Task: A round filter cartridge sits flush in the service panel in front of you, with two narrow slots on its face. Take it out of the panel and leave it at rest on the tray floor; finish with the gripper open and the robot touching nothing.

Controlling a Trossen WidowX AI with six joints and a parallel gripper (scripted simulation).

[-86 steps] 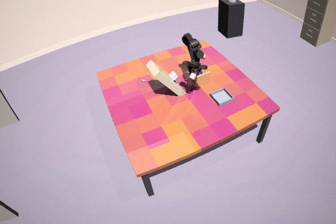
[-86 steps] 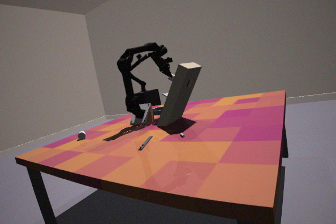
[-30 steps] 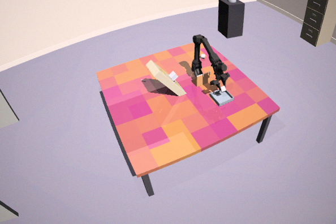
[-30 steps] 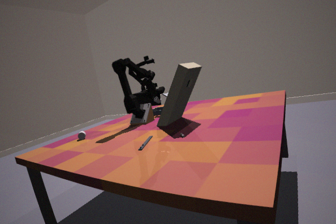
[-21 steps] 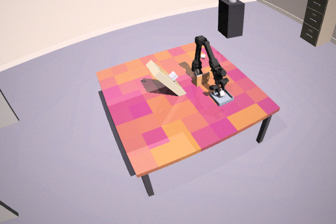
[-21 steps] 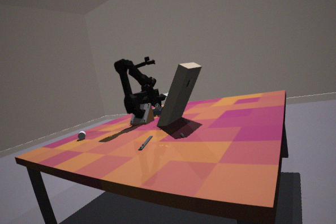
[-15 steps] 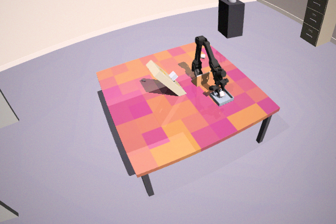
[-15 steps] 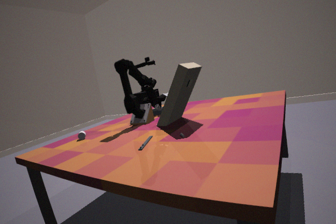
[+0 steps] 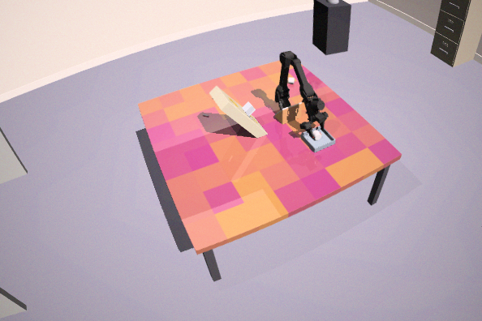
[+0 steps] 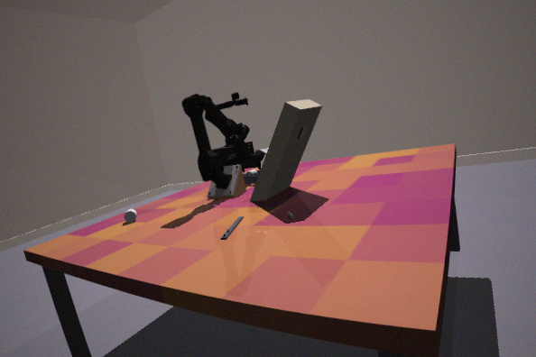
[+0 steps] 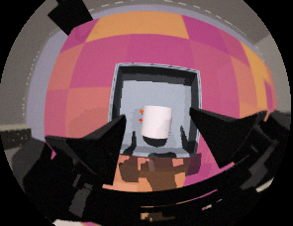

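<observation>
Now: the round grey filter cartridge 1 cm to the right of my gripper tip and 2 cm below it. Round my gripper tip: cream service panel (39 cm ahead, 24 cm to the right, 11 cm above); grey tray (1 cm to the left, 4 cm below); small white peg (55 cm ahead, 49 cm to the right, 4 cm below).
</observation>
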